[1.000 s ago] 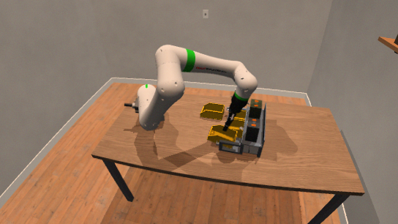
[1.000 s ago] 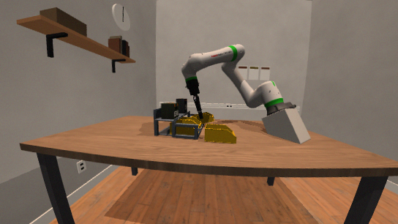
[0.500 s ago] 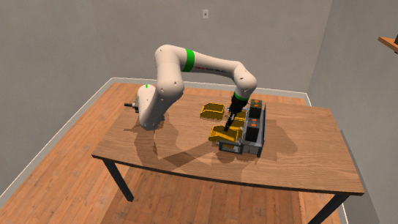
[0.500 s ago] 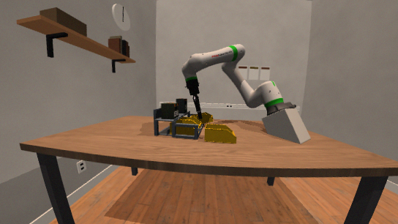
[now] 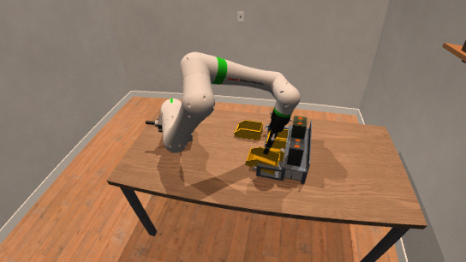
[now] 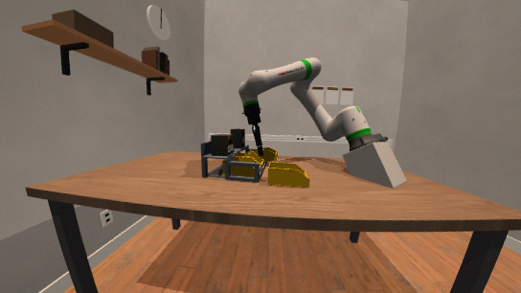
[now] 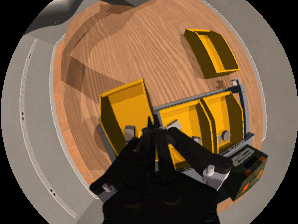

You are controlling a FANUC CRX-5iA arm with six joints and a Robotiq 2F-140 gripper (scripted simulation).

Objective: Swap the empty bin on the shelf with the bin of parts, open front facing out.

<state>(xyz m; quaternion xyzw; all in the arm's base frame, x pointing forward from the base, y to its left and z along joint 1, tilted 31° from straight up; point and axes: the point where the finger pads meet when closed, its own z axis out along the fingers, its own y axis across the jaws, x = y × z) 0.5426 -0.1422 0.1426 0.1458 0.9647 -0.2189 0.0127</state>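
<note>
Right now my hand is 11 cm short of the shelf, 4 cm to the right of it and 3 cm above it.
</note>
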